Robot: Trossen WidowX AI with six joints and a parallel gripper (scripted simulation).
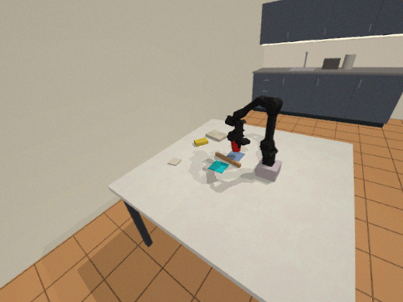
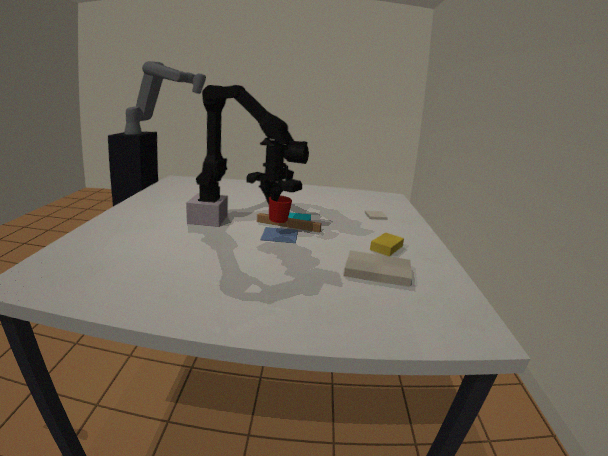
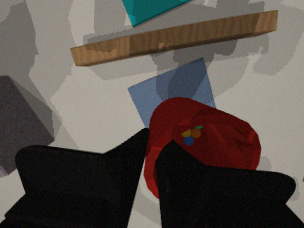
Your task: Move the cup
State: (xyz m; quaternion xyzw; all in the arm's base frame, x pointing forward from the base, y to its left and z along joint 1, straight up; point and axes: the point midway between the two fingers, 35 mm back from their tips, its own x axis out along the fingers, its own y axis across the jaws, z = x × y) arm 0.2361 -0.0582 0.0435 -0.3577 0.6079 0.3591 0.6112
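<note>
My gripper tip is now 7 cm short of the teal pad, 16 cm to the right of it and 10 cm above it. From my gripper tip the other things lie so: blue pad (3 cm ahead, 2 cm to the right, 10 cm below); red cup (3 cm ahead, 2 cm to the right); wooden bar (5 cm ahead, 7 cm to the left, 8 cm below).
</note>
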